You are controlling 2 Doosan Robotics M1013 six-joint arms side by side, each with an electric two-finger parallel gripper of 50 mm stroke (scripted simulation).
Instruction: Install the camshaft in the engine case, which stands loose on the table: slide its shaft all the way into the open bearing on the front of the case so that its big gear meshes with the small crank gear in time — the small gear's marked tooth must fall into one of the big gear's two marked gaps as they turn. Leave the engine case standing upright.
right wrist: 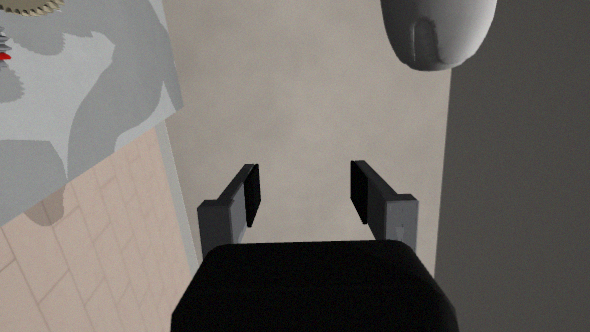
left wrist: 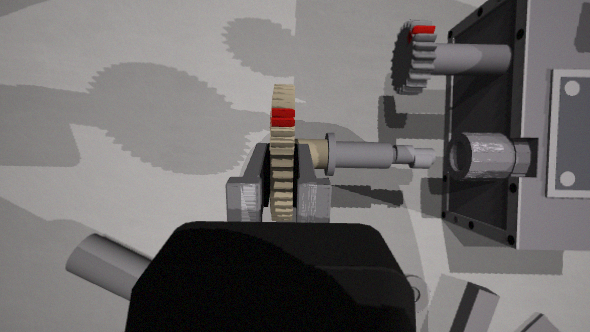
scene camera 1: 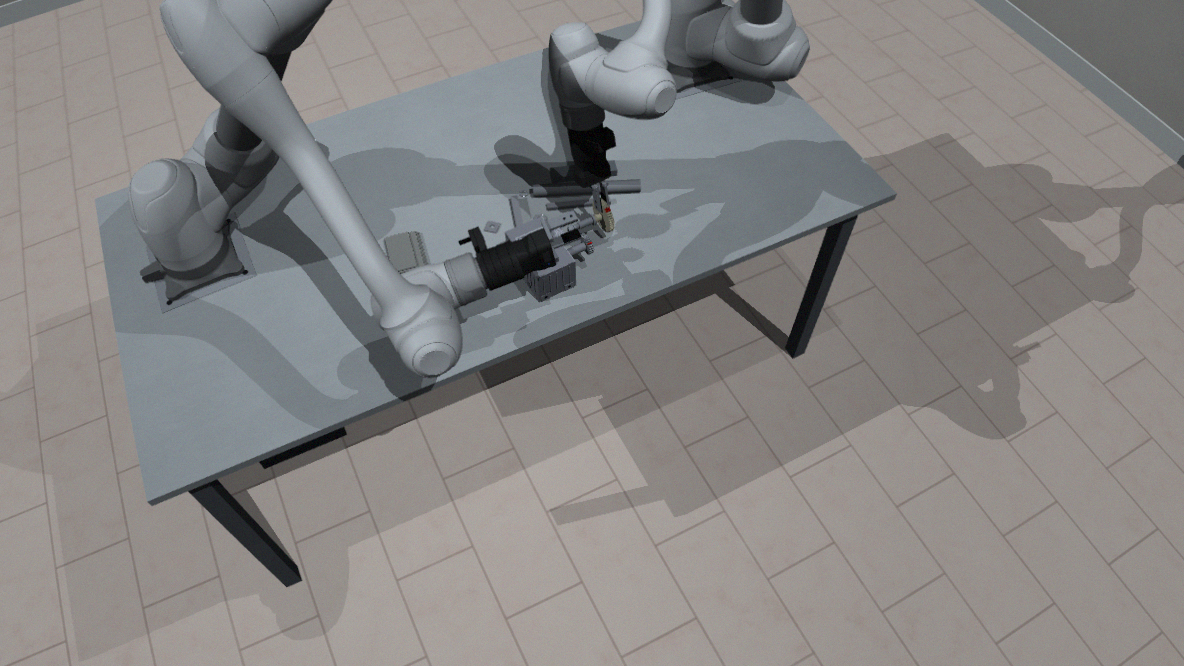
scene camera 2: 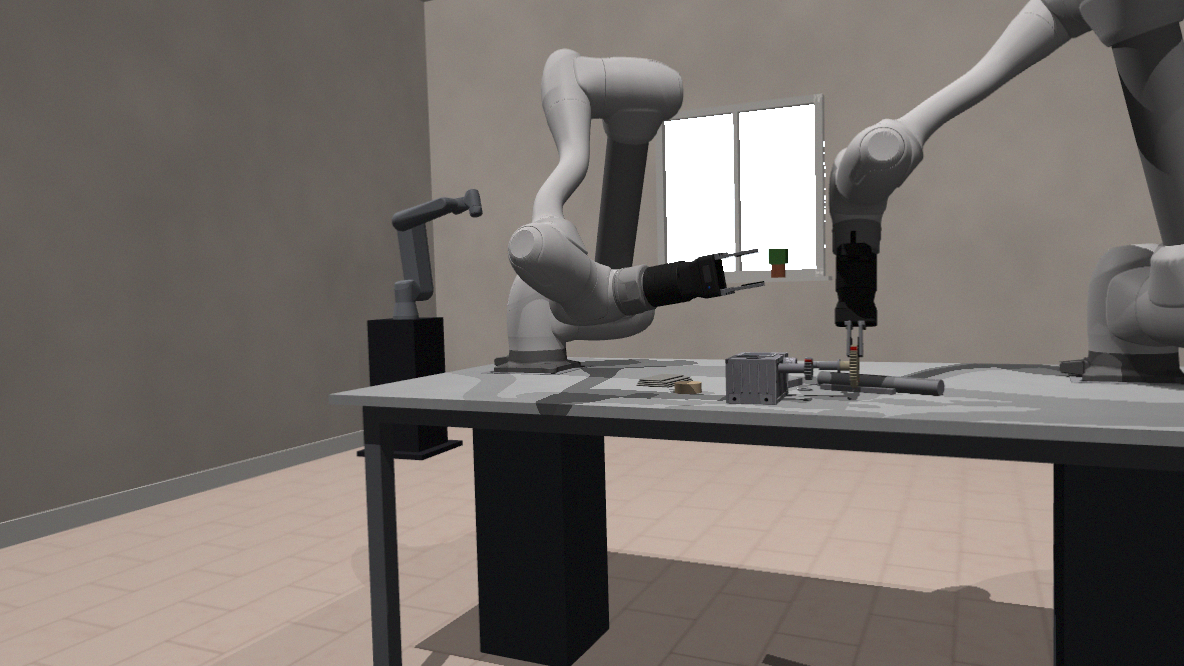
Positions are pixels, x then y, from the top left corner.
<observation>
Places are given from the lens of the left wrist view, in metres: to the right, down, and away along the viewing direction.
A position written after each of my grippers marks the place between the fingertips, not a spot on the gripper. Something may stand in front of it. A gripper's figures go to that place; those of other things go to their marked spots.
my left gripper (left wrist: 282, 162): -0.01, 0.00, 0.17
engine case (left wrist: 509, 132): 0.12, -0.02, 0.18
camshaft (left wrist: 328, 154): 0.02, -0.01, 0.17
The marked spots on the camshaft and the engine case are 0.10 m apart.
</observation>
